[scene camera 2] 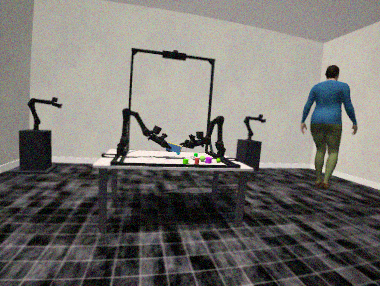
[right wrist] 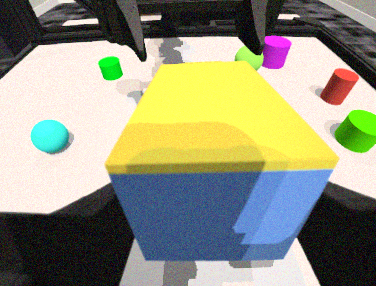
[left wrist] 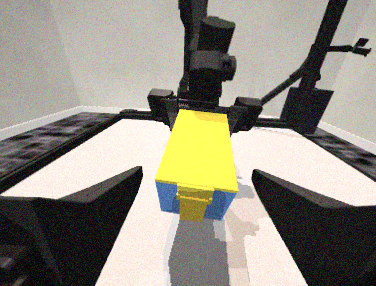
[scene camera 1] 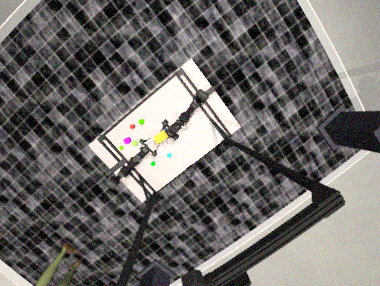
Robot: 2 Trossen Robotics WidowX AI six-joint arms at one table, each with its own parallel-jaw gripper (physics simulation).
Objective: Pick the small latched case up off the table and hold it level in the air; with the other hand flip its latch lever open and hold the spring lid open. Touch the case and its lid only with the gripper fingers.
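The small case has a blue body and a flat yellow lid, which is shut. It is in the air above the table, tipped slightly in scene camera 2. My right gripper is shut on the case's far end, as seen in the left wrist view. The yellow latch lever hangs down over the near blue face, in the left wrist view. My left gripper is open, its fingertips apart on either side of the latch end, not touching it.
On the table lie a cyan ball, a green cylinder, a lime ball, a magenta cylinder, a red cylinder and another green cylinder. Black frame rails run along the table's edges.
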